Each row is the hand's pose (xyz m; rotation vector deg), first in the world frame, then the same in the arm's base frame.
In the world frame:
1: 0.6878 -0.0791 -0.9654 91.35 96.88 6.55
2: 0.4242 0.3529 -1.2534 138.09 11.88 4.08
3: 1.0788 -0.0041 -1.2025 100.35 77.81 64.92
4: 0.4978 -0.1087 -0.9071 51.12 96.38 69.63
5: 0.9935 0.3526 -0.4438 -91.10 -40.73 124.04
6: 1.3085 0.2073 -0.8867 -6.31 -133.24 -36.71
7: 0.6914 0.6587 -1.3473 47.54 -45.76 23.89
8: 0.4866 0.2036 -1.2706 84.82 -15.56 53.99
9: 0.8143 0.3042 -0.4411 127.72 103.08 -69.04
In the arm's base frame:
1: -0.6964 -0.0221 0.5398 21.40 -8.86 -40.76
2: -0.4660 -0.5002 0.3003 16.97 -49.94 26.11
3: -0.5070 -0.1306 0.9486 4.56 18.91 -4.00
4: -0.7918 -0.0224 0.3629 -16.05 39.56 -34.84
5: -0.0973 0.4068 0.4451 124.94 -93.72 -32.96
6: -0.1706 0.1592 0.9449 72.44 102.00 -61.91
7: -0.0973 -0.5935 0.4709 -88.81 -66.45 31.87
8: -0.5768 -0.4485 0.4077 -49.69 -28.51 37.33
9: -0.2142 0.3663 0.3066 84.36 -39.41 -38.07

